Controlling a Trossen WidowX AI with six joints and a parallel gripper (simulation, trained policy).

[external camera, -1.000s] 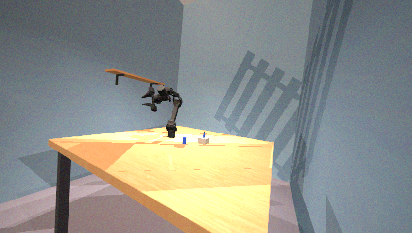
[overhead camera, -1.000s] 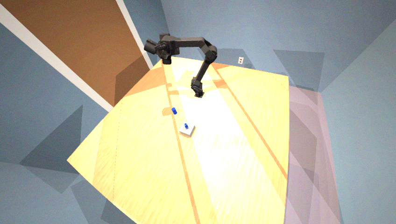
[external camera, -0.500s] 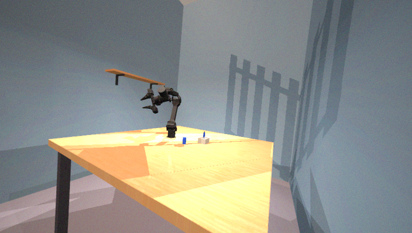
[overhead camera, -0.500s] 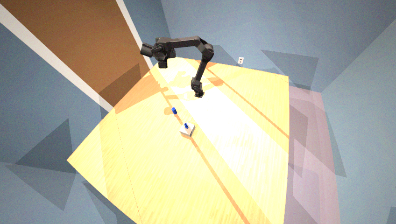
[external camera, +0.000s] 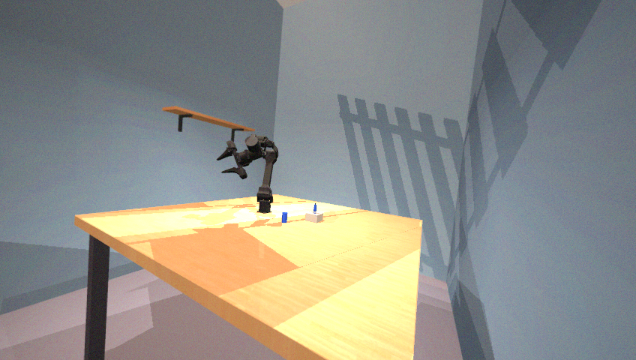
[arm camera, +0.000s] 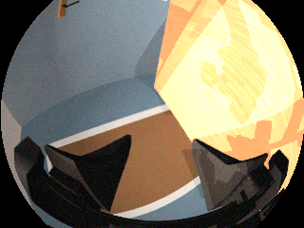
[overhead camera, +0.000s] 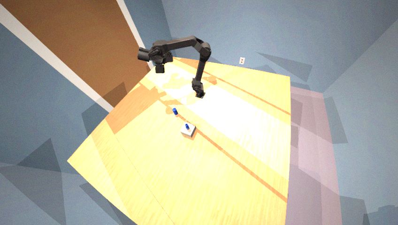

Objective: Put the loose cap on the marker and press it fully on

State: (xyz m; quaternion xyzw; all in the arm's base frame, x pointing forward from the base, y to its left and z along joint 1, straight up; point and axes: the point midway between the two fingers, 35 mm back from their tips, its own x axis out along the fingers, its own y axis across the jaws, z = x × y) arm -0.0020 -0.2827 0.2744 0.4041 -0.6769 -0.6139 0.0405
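Right now the blue marker cap is 25 cm ahead of my gripper tip, 21 cm to the left of it and 23 cm below it. Round my gripper tip: white holder block 34 cm ahead, 36 cm to the left, 24 cm below.
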